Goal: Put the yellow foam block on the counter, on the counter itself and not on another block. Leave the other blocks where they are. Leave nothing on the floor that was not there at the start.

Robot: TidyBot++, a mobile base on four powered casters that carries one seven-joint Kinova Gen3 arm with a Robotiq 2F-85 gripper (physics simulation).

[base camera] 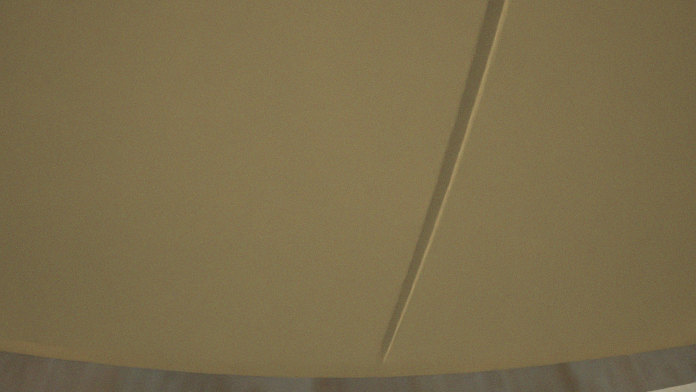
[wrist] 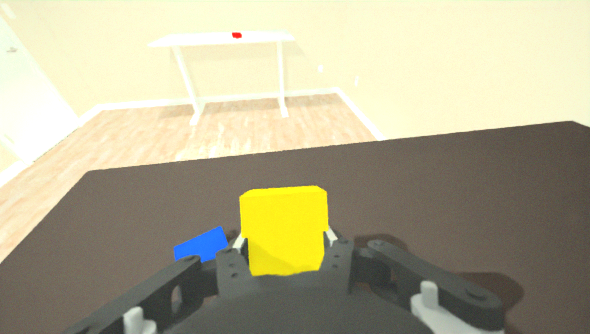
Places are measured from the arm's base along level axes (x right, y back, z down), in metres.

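Where they show: gripper, fingertip midpoint: point(wrist: 286, 239).
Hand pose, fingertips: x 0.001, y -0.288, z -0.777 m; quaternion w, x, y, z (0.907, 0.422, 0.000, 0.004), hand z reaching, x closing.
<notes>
Each offset is from my fingertips to the centre of the thing. "*": to the spot under its first point. Level surfaces: height alone.
The yellow foam block {dx +0.000, dy +0.002, dz +0.006 m} point(wrist: 285, 230) is between the fingertips of my gripper point(wrist: 286, 239), which is shut on it in the wrist view. The block is over the dark counter top {dz +0.264 m} point(wrist: 450, 180); the gap between its underside and the counter is hidden. A blue block {dx -0.164, dy -0.126, dz +0.242 m} point(wrist: 201, 245) lies on the counter, left of my gripper and apart from the yellow block, partly hidden behind the left finger linkage. In the base camera view the tan cabinet front {* dx -0.026, dy +0.087, dz +0.900 m} point(base camera: 250, 175) of the counter fills most of the picture, very close.
A white table {dz +0.224 m} point(wrist: 210, 39) with a red block point(wrist: 236, 35) on it stands across the room by the far wall. A white door point(wrist: 30, 95) is at the left. The wooden floor {dz +1.174 m} point(wrist: 150, 135) shows beyond the counter's far edge. A strip of shaded floor point(base camera: 250, 384) runs below the cabinet.
</notes>
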